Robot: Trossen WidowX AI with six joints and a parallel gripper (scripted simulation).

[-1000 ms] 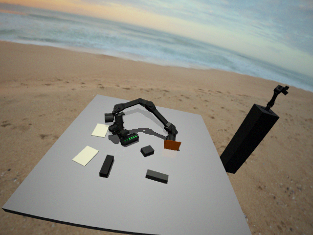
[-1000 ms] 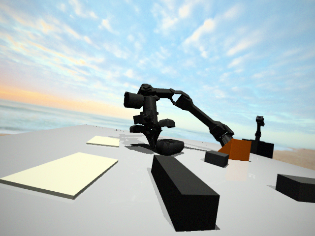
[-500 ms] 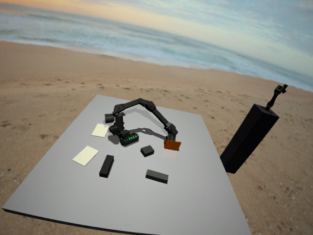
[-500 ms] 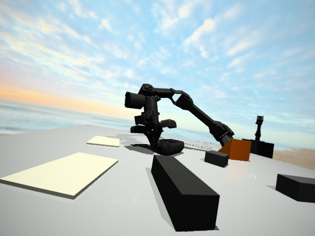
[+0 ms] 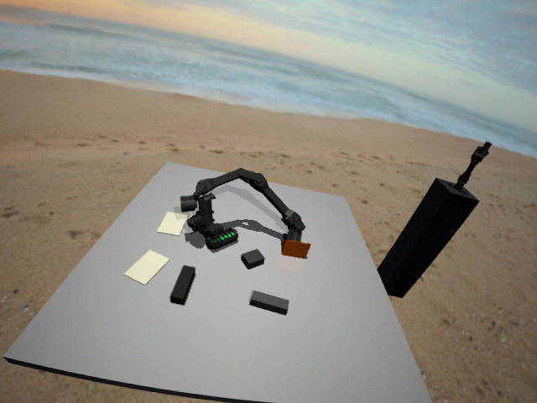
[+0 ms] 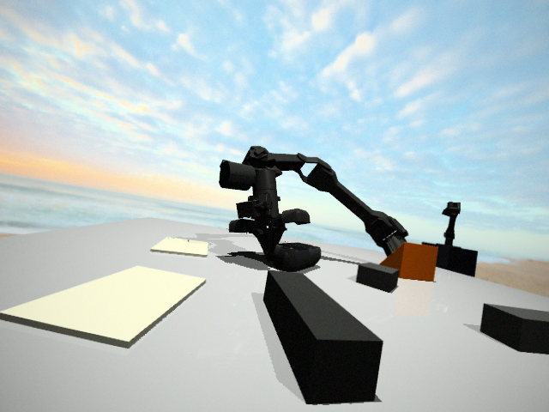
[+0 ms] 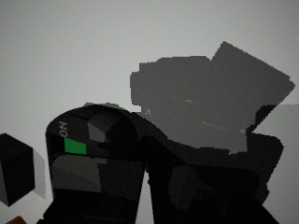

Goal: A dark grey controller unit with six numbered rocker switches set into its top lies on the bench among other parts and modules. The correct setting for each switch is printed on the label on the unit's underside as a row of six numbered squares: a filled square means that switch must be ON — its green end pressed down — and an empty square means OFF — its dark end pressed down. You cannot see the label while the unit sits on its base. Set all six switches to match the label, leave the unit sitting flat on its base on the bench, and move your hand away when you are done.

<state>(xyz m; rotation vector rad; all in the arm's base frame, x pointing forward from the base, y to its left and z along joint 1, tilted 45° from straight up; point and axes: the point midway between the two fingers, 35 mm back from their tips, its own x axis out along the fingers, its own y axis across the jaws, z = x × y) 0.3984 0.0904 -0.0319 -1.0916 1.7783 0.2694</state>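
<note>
Right now the small dark block is 22 cm behind my gripper tip, 5 cm to the left of it and 1 cm above it. The rest, counted from my gripper tip: long black block: 27 cm to the left, 1 cm above; grey block: 33 cm behind, 25 cm to the left, 1 cm above.
</note>
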